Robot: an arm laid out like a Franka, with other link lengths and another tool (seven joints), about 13 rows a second.
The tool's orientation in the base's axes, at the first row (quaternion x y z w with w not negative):
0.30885, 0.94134, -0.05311, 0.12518
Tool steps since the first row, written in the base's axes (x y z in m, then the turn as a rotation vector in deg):
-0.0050, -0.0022, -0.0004, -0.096, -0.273, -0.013
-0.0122, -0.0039, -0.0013, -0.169, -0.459, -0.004
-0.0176, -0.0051, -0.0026, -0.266, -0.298, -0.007
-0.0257, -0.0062, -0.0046, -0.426, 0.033, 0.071
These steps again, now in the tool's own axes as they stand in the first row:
0.0027, -0.0047, -0.0002, -0.077, -0.276, 0.041
0.0076, -0.0104, -0.0005, -0.128, -0.469, 0.051
0.0115, -0.0145, -0.0002, 0.039, -0.398, 0.006
0.0177, -0.0202, 0.0003, 0.331, -0.228, -0.161

